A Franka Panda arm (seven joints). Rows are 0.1 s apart.
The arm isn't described. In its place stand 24 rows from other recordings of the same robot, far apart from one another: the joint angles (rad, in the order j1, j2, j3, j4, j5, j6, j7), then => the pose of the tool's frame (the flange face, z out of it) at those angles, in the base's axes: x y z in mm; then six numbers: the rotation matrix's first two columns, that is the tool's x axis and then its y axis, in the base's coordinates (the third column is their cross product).
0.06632, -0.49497, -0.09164, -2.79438, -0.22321, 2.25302, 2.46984 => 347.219 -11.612 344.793 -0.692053 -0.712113 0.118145 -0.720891 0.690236 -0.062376
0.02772, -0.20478, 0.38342, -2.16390, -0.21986, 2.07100, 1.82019 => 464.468 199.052 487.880 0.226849 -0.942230 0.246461 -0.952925 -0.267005 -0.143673
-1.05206, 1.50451, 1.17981, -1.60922, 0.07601, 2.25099, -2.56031 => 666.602 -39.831 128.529 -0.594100 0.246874 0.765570 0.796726 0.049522 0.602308
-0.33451, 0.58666, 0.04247, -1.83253, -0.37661, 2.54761, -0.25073 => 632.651 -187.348 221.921 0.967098 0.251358 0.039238 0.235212 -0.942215 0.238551
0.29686, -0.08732, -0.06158, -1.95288, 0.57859, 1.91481, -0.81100 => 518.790 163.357 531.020 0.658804 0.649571 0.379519 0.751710 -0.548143 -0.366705
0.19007, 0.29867, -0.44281, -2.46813, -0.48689, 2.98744, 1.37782 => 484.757 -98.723 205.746 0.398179 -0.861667 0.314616 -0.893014 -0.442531 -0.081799
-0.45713, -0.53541, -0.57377, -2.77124, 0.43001, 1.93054, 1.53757 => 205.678 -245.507 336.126 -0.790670 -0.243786 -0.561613 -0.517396 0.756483 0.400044
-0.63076, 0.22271, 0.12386, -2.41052, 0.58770, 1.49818, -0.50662 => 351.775 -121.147 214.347 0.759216 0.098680 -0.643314 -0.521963 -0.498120 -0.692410
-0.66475, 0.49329, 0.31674, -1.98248, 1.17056, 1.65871, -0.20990 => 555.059 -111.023 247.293 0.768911 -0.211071 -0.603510 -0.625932 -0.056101 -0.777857
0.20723, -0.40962, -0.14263, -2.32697, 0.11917, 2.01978, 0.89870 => 437.214 30.614 504.318 0.646731 -0.759160 -0.073581 -0.757620 -0.628276 -0.176867
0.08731, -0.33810, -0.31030, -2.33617, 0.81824, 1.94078, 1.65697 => 447.120 -57.968 479.692 -0.505455 -0.496773 -0.705501 -0.837691 0.478534 0.263207
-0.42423, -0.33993, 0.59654, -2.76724, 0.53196, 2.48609, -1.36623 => 375.931 46.319 300.323 0.455873 0.878438 0.143271 0.888577 -0.458427 -0.016602
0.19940, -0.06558, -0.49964, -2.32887, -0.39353, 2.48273, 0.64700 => 496.144 -153.103 382.412 0.762470 -0.574694 0.297265 -0.624592 -0.773681 0.106312
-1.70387, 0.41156, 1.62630, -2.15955, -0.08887, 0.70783, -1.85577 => 346.285 -68.418 401.715 -0.027131 0.815696 0.577844 0.167231 0.573614 -0.801873
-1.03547, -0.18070, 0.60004, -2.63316, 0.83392, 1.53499, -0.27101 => 328.900 -70.835 284.564 0.716313 -0.187232 -0.672191 -0.668270 -0.461263 -0.583654
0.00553, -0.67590, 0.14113, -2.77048, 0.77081, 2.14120, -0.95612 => 333.225 75.922 413.559 0.766390 0.498319 0.405370 0.634360 -0.686481 -0.355431
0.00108, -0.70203, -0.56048, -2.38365, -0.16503, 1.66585, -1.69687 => 282.737 -227.728 514.648 0.276531 0.940707 0.196468 0.960991 -0.269584 -0.061816
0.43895, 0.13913, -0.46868, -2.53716, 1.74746, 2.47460, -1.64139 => 434.682 -21.785 211.197 0.856838 -0.111560 0.503372 0.203241 -0.824173 -0.528614
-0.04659, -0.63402, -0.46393, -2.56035, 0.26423, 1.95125, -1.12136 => 326.290 -167.688 458.651 0.788012 0.458328 0.411062 0.585199 -0.765028 -0.268839
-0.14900, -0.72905, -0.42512, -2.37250, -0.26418, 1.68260, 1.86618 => 265.456 -234.482 546.611 -0.673568 -0.738982 -0.014555 -0.739110 0.673551 0.006819
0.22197, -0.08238, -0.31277, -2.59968, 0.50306, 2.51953, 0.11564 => 432.699 -42.107 282.078 0.819439 -0.563542 -0.104592 -0.566958 -0.770172 -0.292221
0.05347, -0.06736, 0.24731, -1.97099, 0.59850, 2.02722, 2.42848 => 519.798 197.911 518.728 -0.708522 -0.595140 -0.379217 -0.705423 0.612059 0.357439
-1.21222, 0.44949, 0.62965, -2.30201, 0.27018, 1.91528, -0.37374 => 385.623 -202.882 165.641 0.851198 -0.110966 -0.512979 -0.443979 -0.673484 -0.591018
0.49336, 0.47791, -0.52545, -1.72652, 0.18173, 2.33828, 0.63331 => 677.887 20.960 357.762 0.739670 -0.638908 0.211390 -0.643327 -0.763499 -0.056559
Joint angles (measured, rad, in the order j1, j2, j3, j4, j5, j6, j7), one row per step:
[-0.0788, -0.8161, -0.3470, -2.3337, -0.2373, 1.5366, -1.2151]
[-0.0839, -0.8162, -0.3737, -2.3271, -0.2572, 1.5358, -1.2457]
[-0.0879, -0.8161, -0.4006, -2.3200, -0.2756, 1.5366, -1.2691]
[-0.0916, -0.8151, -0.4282, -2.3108, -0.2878, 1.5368, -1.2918]
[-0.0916, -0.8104, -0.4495, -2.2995, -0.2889, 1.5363, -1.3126]
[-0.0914, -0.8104, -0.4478, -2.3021, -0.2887, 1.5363, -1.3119]
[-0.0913, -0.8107, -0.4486, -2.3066, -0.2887, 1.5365, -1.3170]
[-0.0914, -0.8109, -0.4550, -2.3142, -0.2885, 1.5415, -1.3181]
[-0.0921, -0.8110, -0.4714, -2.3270, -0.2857, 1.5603, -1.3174]
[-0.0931, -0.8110, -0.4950, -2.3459, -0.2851, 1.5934, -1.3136]
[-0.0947, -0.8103, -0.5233, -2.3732, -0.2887, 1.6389, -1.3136]
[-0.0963, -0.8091, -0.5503, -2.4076, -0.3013, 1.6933, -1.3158]
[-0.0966, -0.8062, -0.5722, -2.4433, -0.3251, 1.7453, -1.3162]
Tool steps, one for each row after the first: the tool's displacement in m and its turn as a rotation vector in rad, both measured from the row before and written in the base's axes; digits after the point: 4 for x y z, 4 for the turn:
[-0.0058, -0.0137, -0.0004, -0.0010, -0.0008, 0.0051]
[-0.0058, -0.0134, -0.0003, -0.0002, -0.0025, -0.0014]
[-0.0060, -0.0131, 0.0000, 0.0055, -0.0049, -0.0029]
[-0.0031, -0.0091, 0.0006, 0.0107, -0.0063, 0.0026]
[0.0005, 0.0010, -0.0009, -0.0001, 0.0023, 0.0015]
[0.0000, 0.0004, -0.0020, 0.0022, 0.0032, 0.0061]
[-0.0003, -0.0014, -0.0039, 0.0056, 0.0013, -0.0012]
[-0.0006, -0.0045, -0.0065, 0.0116, -0.0084, -0.0093]
[-0.0005, -0.0068, -0.0092, 0.0113, -0.0155, -0.0166]
[-0.0003, -0.0077, -0.0129, 0.0089, -0.0177, -0.0147]
[0.0004, -0.0067, -0.0154, -0.0010, -0.0156, -0.0089]
[0.0010, -0.0046, -0.0158, -0.0125, -0.0057, -0.0028]

